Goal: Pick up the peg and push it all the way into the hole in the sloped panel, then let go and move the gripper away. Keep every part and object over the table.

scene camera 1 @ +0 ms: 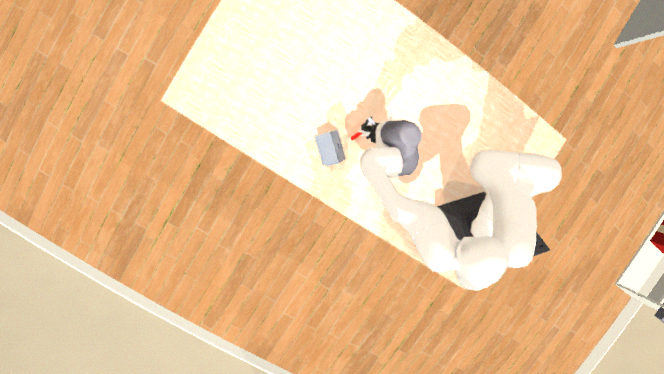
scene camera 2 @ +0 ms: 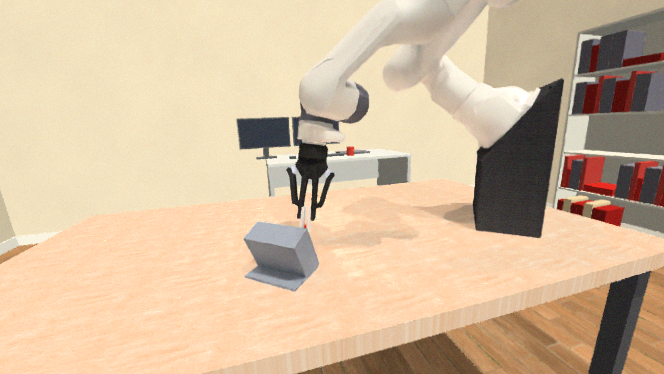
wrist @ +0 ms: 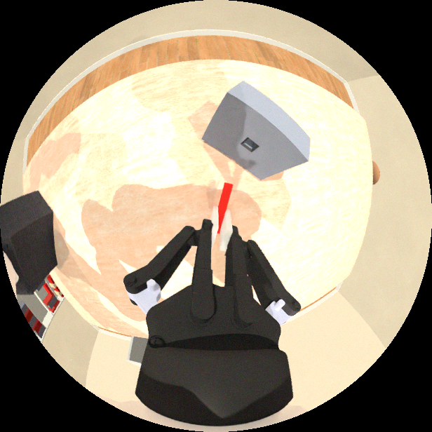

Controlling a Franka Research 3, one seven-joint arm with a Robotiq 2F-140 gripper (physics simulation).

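Note:
The red peg (scene camera 1: 356, 135) (wrist: 226, 196) is held near one end between the pale fingertips of my gripper (scene camera 2: 305, 220) (wrist: 219, 216); its other end sticks out towards the grey block. In scene camera 2 a small bit of red shows, the rest is hidden behind the block and fingertips. The gripper is shut on the peg, above the table. The grey block with the sloped panel (scene camera 1: 330, 148) (scene camera 2: 283, 255) (wrist: 239, 135) stands on the table, apart from the peg. The square hole (wrist: 250, 144) shows in the panel facing the gripper in the wrist view.
The wooden table (scene camera 1: 270, 75) (scene camera 2: 200, 310) carries the block and the arm's black base mount (scene camera 2: 515, 175) (wrist: 30, 240). The block is near one long edge of the table. A desk (scene camera 2: 340, 174) with monitors and a bookshelf (scene camera 2: 572, 122) stand beyond the table.

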